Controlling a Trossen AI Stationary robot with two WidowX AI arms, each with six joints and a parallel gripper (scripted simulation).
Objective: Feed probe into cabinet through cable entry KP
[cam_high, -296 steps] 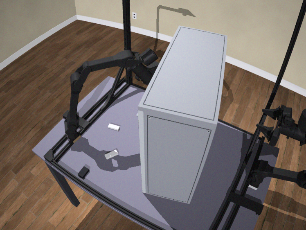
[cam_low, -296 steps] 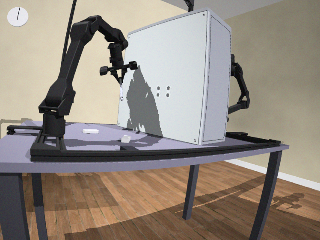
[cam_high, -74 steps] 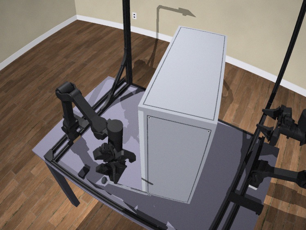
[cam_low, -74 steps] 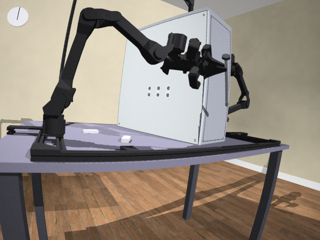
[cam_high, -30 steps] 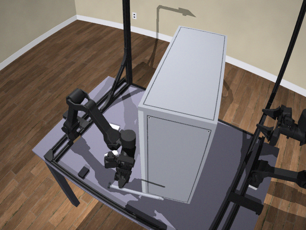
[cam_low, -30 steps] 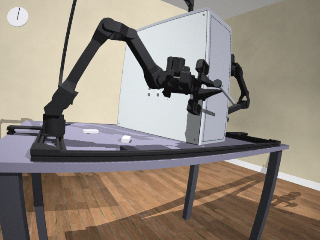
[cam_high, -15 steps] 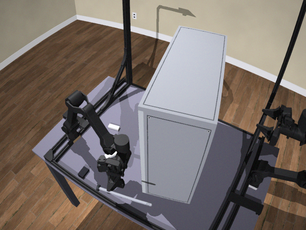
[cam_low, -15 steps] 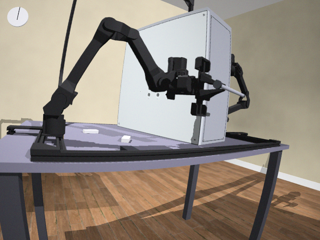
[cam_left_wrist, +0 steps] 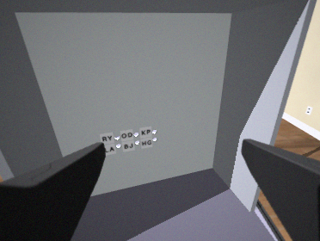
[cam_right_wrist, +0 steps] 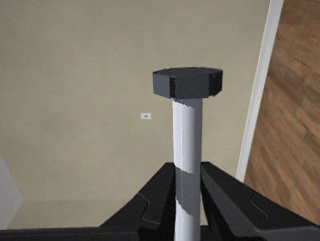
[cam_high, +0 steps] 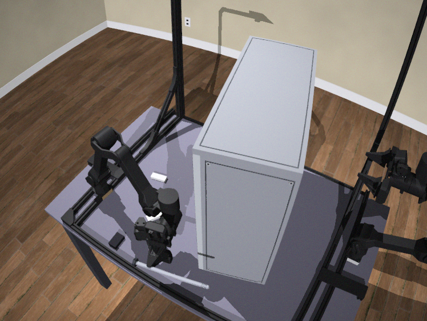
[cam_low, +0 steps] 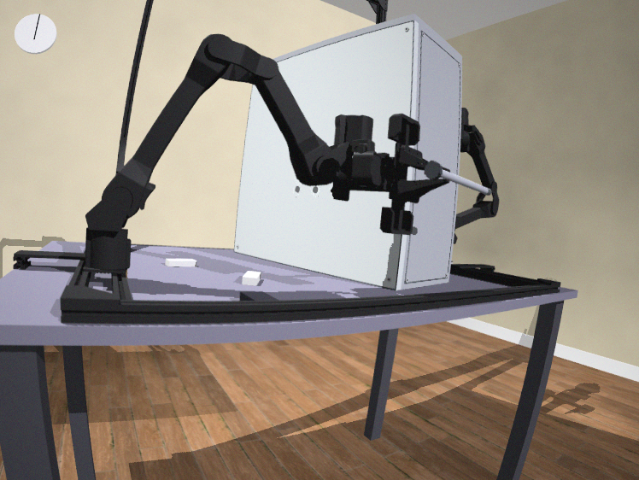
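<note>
My right hand is 30 mm short of the probe and 60 mm to the right of it. The rest, counted from my right hand: black block (100 mm behind, 210 mm to the right, 190 mm below).
The probe is 470 mm to the right of my left hand, 350 mm ahead of it and 220 mm below it. Round my left hand: black block: 740 mm to the right, 410 mm below, 210 mm ahead.
</note>
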